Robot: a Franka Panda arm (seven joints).
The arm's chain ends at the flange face. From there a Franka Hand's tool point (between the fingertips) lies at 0.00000 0.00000 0.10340 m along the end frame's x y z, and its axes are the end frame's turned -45 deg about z.
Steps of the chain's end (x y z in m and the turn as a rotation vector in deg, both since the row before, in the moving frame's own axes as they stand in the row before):
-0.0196, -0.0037, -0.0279, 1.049, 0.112, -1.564
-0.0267, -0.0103, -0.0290, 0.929, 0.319, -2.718
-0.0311, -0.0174, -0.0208, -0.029, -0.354, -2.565
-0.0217, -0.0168, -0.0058, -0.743, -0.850, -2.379
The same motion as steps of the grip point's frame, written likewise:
-0.0098, -0.0177, -0.0279, 0.663, 0.821, -1.564
-0.0100, -0.0270, -0.0290, 0.431, 0.882, -2.718
-0.0102, -0.0347, -0.0208, 0.230, -0.271, -2.565
-0.0055, -0.0273, -0.0058, 0.076, -1.126, -2.379

